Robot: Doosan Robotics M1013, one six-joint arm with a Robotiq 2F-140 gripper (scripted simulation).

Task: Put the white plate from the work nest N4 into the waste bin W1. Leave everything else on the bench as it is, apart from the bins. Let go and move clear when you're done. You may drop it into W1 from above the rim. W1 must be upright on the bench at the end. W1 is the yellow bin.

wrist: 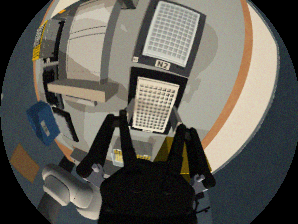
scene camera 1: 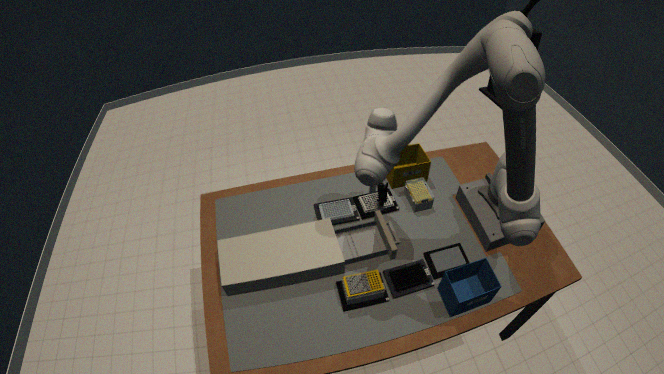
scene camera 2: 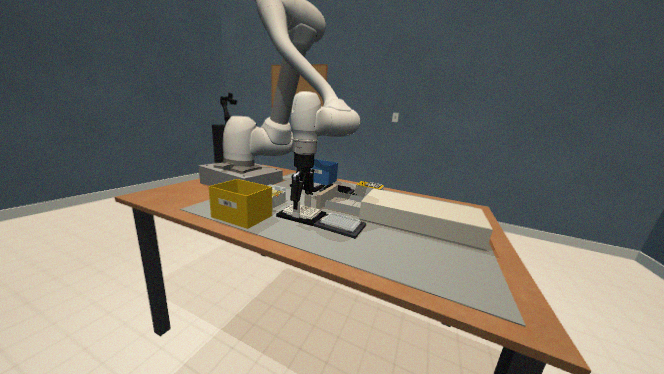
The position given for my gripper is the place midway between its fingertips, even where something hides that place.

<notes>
I see my gripper [scene camera 2: 301,212], a beige box [scene camera 1: 314,250], a blue bin [scene camera 1: 470,280] and a black plate [scene camera 1: 418,276].
The beige box also shows in scene camera 2 [scene camera 2: 464,225]. The blue bin also shows in the wrist view [wrist: 41,114]. My gripper also shows in the wrist view [wrist: 153,107].
</notes>
